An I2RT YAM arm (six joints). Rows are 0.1 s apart.
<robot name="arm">
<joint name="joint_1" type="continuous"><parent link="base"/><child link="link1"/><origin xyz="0.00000 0.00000 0.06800" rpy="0.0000 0.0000 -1.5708"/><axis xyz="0 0 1"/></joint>
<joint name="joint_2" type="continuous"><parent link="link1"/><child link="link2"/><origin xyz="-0.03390 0.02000 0.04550" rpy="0.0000 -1.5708 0.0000"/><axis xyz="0 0 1"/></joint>
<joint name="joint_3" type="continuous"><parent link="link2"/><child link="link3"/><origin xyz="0.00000 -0.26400 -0.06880" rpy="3.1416 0.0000 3.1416"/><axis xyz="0 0 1"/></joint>
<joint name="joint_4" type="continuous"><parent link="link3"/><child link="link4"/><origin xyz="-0.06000 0.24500 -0.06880" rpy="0.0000 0.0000 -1.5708"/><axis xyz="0 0 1"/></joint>
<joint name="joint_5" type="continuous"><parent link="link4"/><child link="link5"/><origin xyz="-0.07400 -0.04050 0.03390" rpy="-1.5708 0.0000 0.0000"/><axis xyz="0 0 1"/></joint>
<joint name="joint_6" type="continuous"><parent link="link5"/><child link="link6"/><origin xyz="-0.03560 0.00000 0.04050" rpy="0.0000 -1.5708 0.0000"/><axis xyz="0 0 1"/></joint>
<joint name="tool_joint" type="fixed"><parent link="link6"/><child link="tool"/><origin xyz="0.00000 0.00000 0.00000" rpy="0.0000 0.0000 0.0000"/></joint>
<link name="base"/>
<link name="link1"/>
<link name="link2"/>
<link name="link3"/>
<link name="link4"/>
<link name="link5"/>
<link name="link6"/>
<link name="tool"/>
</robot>
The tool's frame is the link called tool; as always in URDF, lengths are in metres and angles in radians. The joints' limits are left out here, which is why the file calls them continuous.
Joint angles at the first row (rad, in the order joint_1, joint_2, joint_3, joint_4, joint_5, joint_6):
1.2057, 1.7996, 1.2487, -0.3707, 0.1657, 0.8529
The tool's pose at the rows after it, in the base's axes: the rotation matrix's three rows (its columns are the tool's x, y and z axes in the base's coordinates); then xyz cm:
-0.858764 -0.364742 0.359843; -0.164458 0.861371 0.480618; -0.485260 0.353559 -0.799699; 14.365 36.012 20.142
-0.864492 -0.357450 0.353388; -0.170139 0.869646 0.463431; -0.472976 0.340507 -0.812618; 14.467 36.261 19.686
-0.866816 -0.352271 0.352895; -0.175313 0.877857 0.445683; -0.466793 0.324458 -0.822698; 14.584 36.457 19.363
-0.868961 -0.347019 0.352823; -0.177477 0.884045 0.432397; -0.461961 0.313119 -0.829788; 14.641 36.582 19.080
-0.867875 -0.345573 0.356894; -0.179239 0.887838 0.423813; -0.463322 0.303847 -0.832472; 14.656 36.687 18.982
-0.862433 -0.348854 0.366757; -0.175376 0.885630 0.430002; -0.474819 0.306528 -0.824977; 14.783 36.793 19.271
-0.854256 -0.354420 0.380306; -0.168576 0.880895 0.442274; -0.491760 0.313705 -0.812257; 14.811 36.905 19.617
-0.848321 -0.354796 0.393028; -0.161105 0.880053 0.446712; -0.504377 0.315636 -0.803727; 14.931 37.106 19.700
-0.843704 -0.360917 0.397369; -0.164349 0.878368 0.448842; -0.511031 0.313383 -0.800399; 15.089 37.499 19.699
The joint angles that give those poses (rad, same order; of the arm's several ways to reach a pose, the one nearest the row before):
1.2064, 1.8175, 1.2561, -0.3842, 0.1657, 0.8543
1.2062, 1.8382, 1.2697, -0.3997, 0.1657, 0.8593
1.2057, 1.8553, 1.2833, -0.4160, 0.1714, 0.8606
1.2059, 1.8675, 1.2910, -0.4260, 0.1762, 0.8636
1.2072, 1.8744, 1.2977, -0.4331, 0.1839, 0.8636
1.2057, 1.8730, 1.3048, -0.4292, 0.1902, 0.8582
1.2069, 1.8678, 1.3069, -0.4158, 0.1993, 0.8529
1.2068, 1.8723, 1.3129, -0.4050, 0.2098, 0.8509
1.2069, 1.8864, 1.3303, -0.4035, 0.2132, 0.8433

